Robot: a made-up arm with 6 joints.
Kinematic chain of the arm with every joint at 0, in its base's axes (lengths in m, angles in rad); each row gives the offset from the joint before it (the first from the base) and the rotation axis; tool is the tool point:
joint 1: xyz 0 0 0.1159 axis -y
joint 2: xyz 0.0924 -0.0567 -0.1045 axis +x
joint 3: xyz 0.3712 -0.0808 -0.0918 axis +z
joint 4: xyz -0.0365 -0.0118 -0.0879 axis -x
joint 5: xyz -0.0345 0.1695 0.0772 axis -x
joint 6: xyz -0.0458 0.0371 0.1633 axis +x
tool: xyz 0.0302 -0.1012 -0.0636
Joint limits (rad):
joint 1: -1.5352..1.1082
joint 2: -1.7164..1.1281
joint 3: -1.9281..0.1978
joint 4: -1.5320..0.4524
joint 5: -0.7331..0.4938
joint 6: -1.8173..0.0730
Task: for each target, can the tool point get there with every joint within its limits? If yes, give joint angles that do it. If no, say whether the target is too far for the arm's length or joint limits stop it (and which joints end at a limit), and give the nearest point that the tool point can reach.
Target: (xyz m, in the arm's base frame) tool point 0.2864 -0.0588 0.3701
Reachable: yes | joints 0.8581 -1.2571 -0.5532 -0.1250 -0.4799 -0.6519
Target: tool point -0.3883 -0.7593 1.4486
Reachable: no: too far | nearest point -0.0406 -0.3077 0.6382 | short by 0.991 m
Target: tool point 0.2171 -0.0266 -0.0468
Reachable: yes | joints -0.1994 0.1409 -1.6708 -1.3299 0.1199 -0.5621
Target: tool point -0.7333 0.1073 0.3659
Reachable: no: joint limits stop it (at a limit: joint 1, joint 2, joint 4, joint 6) | nearest point -0.3787 -0.0331 -0.0672 | short by 0.577 m
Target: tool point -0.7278 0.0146 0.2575
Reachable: no: joint limits stop it (at a limit: joint 1, joint 2, joint 4, joint 6) | nearest point -0.4045 -0.0607 -0.0824 | short by 0.475 m
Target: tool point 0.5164 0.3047 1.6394
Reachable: no: too far | nearest point 0.3557 -0.0465 0.9030 | short by 0.832 m
